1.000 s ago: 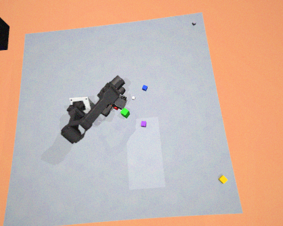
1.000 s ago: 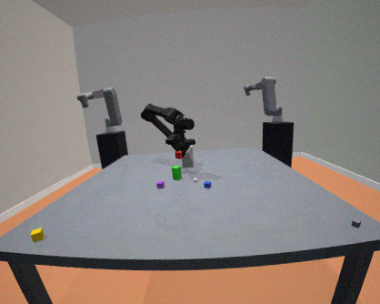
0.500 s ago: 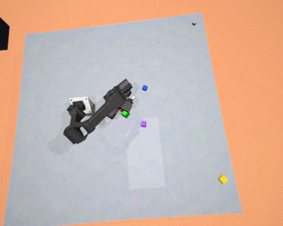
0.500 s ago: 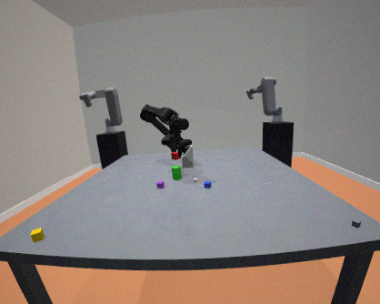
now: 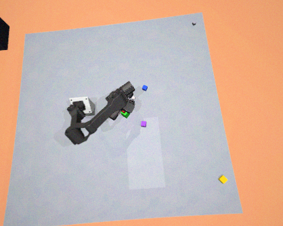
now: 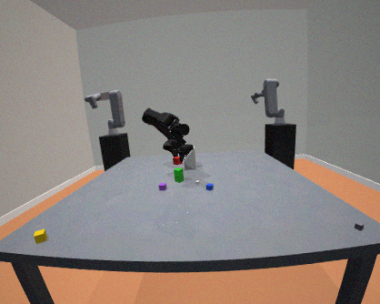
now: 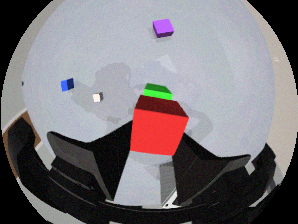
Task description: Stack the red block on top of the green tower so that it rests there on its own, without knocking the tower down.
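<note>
Now: the green block 1 cm ahead of my gripper tip, 1 cm to the right of it and 6 cm below it. Also, from my gripper tip: purple cube 11 cm ahead, 8 cm to the right, 10 cm below; small white cube 6 cm ahead, 10 cm to the left, 10 cm below; red block 1 cm ahead, 1 cm to the right, 1 cm above.
</note>
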